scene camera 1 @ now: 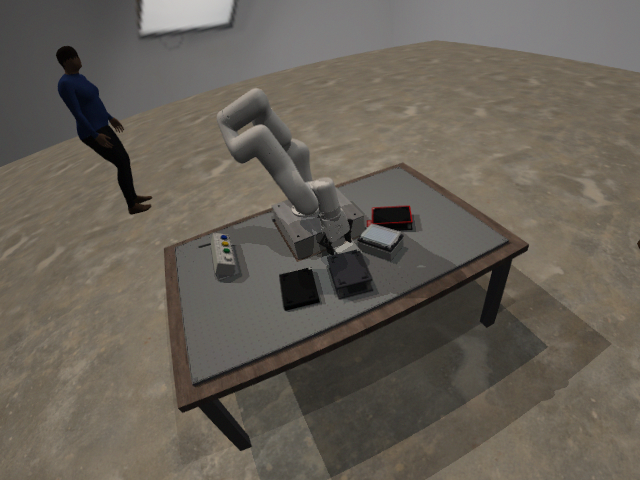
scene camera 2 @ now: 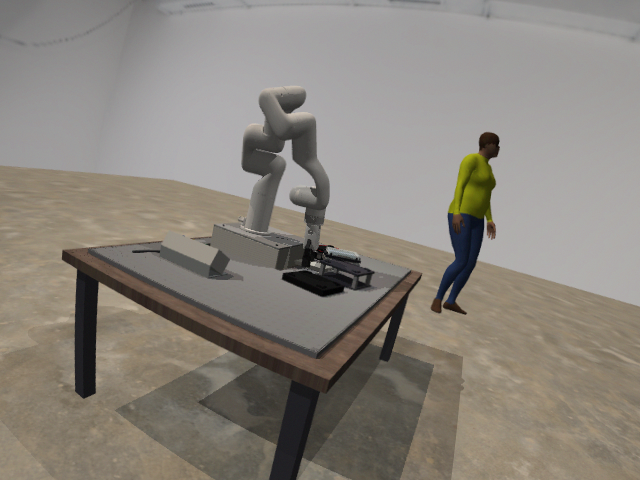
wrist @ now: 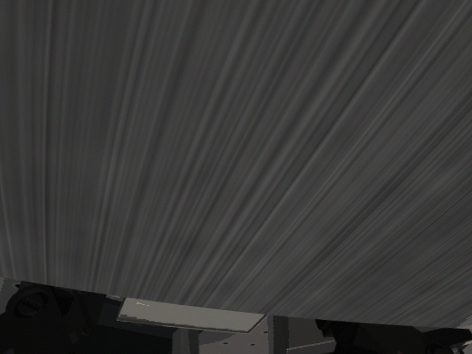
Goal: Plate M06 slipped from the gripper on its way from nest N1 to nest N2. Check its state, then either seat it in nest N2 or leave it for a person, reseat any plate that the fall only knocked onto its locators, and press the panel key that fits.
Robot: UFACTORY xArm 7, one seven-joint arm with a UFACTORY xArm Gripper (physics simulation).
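Where they show: gripper, between the fingertips: [scene camera 1: 339, 247] [scene camera 2: 307, 263]; arm's base, origin of its link: [scene camera 2: 255, 231].
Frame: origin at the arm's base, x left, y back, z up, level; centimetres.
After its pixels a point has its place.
Note:
My gripper [scene camera 1: 341, 248] @[x 1.5, y -23.7, z -7.2 cm] [scene camera 2: 311, 250] is open and empty. It hangs low at the back edge of a dark grey plate [scene camera 1: 350, 272] @[x -5.2, y -42.7, z -2.5 cm] [scene camera 2: 345, 265] @[x -4.4, y -39.4, z -2.5 cm] that rests on a raised nest with legs. The wrist view is almost filled by this dark brushed surface [wrist: 234, 147], very close. A flat black plate [scene camera 1: 298, 289] @[x -22.2, y -35.4, z -6.0 cm] [scene camera 2: 312, 282] @[x -25.4, y -34.6, z -6.0 cm] lies on the mat to the left of that nest. A pale plate [scene camera 1: 380, 235] @[x 13.5, y -34.4, z -1.0 cm] [scene camera 2: 342, 253] @[x 10.4, y -34.2, z -1.3 cm] sits on another nest to the right. The key panel [scene camera 1: 224, 255] @[x -39.5, y -7.5, z -0.6 cm] [scene camera 2: 193, 254] @[x -44.2, y -2.6, z -3.4 cm] with blue, yellow and green keys stands at the left.
A red-rimmed black tray [scene camera 1: 391, 215] @[x 27.4, y -23.1, z -4.2 cm] lies behind the pale plate. The arm's grey base block [scene camera 1: 296, 229] @[x -9.9, y -10.4, z -0.6 cm] [scene camera 2: 256, 245] @[x -13.3, y -7.9, z -2.5 cm] stands just behind the nests. One person in dark blue [scene camera 1: 99, 138] walks at the far left; another in yellow [scene camera 2: 472, 224] stands beyond the table's right end.

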